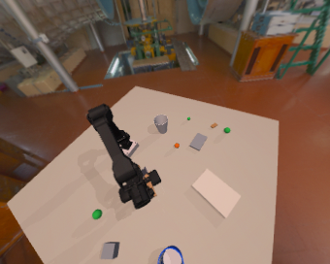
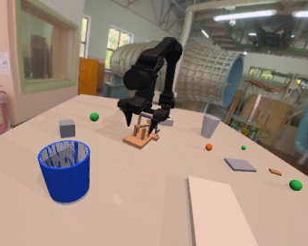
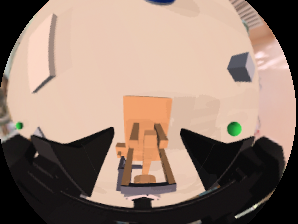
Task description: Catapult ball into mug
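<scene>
My gripper tip is 31 cm to the right of the orange ball, 8 cm short of it and 4 cm above it. Round my gripper tip: green ball 20 cm behind, 17 cm to the right, 3 cm below; grey cube 26 cm to the right, 5 cm behind, 3 cm below; wooden catapult 6 cm to the left, 4 cm behind.
</scene>
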